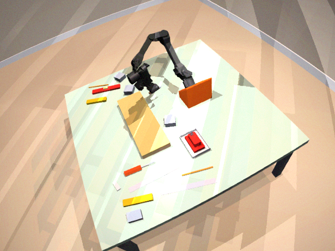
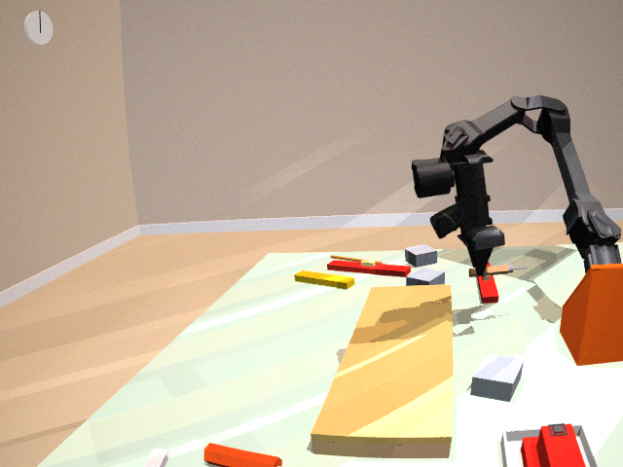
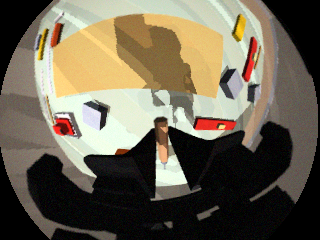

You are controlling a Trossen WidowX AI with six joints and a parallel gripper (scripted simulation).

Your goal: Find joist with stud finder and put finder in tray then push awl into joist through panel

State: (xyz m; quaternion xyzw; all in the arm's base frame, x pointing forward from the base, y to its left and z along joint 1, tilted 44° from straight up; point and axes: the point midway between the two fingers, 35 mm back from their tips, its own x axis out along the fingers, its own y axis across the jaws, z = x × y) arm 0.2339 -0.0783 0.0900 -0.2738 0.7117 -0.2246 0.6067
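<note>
Right now the awl is 50 mm behind my gripper tip and 10 mm to the right of it. The rest, counted from my gripper tip: white tray (430 mm to the left, 100 mm below, 60 mm behind); red stud finder (410 mm to the left, 70 mm below, 60 mm behind).
</note>
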